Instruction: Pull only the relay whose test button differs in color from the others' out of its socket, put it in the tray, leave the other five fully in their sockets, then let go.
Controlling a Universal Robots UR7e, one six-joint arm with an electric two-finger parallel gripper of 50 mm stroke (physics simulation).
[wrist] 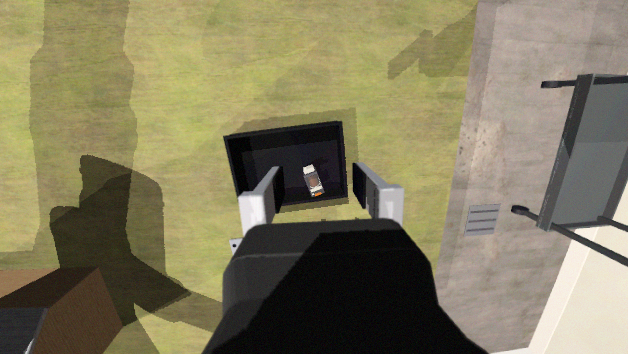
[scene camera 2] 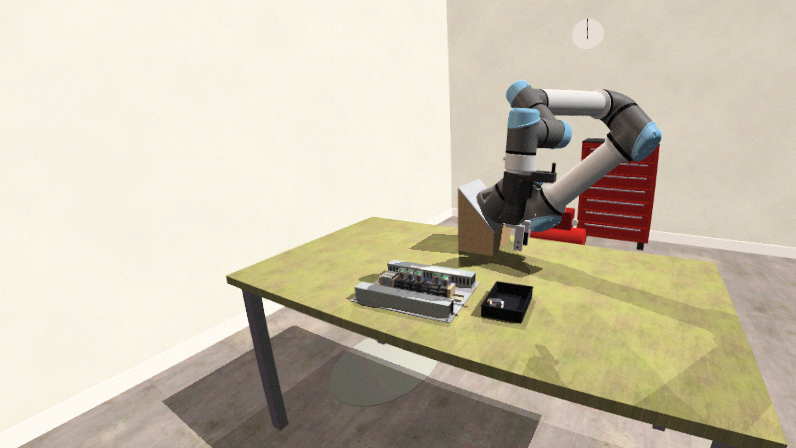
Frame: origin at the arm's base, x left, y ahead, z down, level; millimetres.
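Seen in the pictures: gripper, fingertip midpoint: (wrist: 318,179) (scene camera 2: 520,247); arm's base at its link origin: (scene camera 2: 490,207).
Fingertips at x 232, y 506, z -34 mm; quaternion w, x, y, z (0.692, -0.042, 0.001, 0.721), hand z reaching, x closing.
Offsets run from my fingertips to a thing's middle. Level surfaces: height alone.
A relay {dz +176, dx -59, dy +3 mm} (scene camera 2: 494,302) (wrist: 313,181) with a clear body, a white end and an orange test button lies on its side inside the black tray {dz +175, dx -31, dy -30 mm} (scene camera 2: 503,317) (wrist: 344,160), near one end. My gripper (scene camera 2: 521,243) (wrist: 318,179) is open and empty, high above the tray. In the wrist view its fingers stand apart on either side of the relay, not touching it. In the scene view the other relays {dz +145, dx -335, dy -10 mm} (scene camera 2: 410,274) stand in a row of sockets with green test buttons, with a gap in the row. How deep they sit is too small to tell.
Grey ducts {dz +170, dx -309, dy +89 mm} (scene camera 2: 405,301) flank the socket row on its panel, left of the tray in the scene view. A wooden block with a sloped top (scene camera 2: 474,233) stands behind, near the arm's base. A red drawer cabinet (scene camera 2: 615,217) stands beyond the table {dz +192 mm} (scene camera 2: 629,311).
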